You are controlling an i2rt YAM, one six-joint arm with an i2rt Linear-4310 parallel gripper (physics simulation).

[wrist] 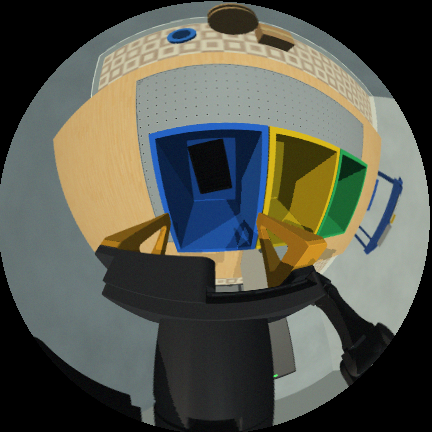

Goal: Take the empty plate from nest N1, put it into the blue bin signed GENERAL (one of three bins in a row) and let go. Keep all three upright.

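Places are measured from the arm's base along level axes (x back, y right, z up), in millimetres.
Pixels of known places: gripper, fingertip midpoint: (pixel 213 217).
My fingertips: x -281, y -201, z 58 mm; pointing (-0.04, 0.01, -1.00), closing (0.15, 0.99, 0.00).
Behind a point stands the place of what it marks.
The black plate (pixel 210 167) @(y -204, x -297, z -133 mm) lies inside the blue bin (pixel 210 126) @(y -190, x -371, z 31 mm), on its floor near the far wall, turned a little to the bin's sides. My gripper (pixel 213 217) @(y -201, x -281, z 58 mm) is open, its orange fingers wide apart above the near part of the blue bin, with nothing between them. The blue bin stands upright at the left of the row. The yellow bin (pixel 307 200) @(y -15, x -242, z -18 mm) stands upright beside it, and the green bin (pixel 351 192) @(y 119, x -267, z 7 mm) stands upright at the right end. The bin's sign and nest N1 cannot be made out.
A grey perforated board (pixel 200 95) @(y -199, x -486, z -149 mm) lies on the wooden table (pixel 95 150) @(y -577, x -466, z -162 mm) behind the bins. Farther back are a blue ring-shaped dish (pixel 172 38), a round brown object (pixel 233 21) and a brown box (pixel 275 37) on a patterned surface. A blue frame (pixel 390 210) stands at the right.
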